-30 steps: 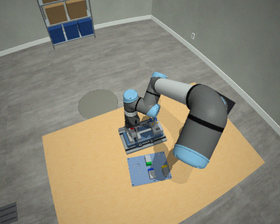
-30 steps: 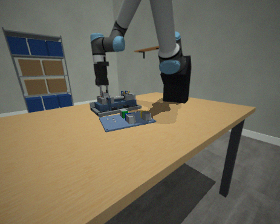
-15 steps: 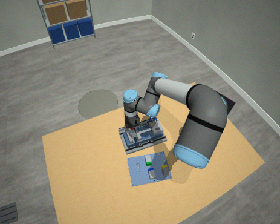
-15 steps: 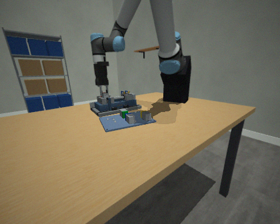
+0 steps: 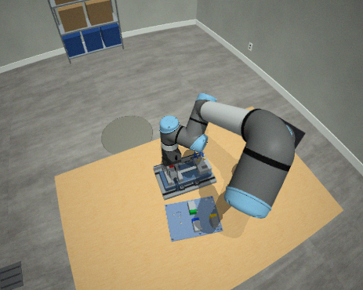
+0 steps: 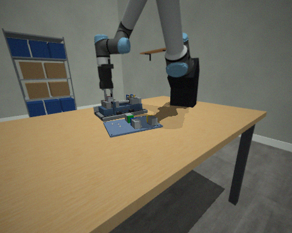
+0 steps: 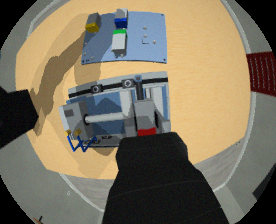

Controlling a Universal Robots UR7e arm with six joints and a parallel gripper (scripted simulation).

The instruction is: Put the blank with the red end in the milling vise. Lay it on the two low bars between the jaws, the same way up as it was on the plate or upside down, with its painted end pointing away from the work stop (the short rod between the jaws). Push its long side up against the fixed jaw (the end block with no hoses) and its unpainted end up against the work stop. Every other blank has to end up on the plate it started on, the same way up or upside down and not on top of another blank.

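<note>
My hand is 20 mm above the red-ended blank. The rest, counted from my hand: green-ended blank (170 mm to the left, 90 mm below, 80 mm behind); then milling vise (80 mm below, 70 mm behind, 20 mm to the right); then plate (220 mm to the left, 120 mm below, 80 mm behind).
</note>
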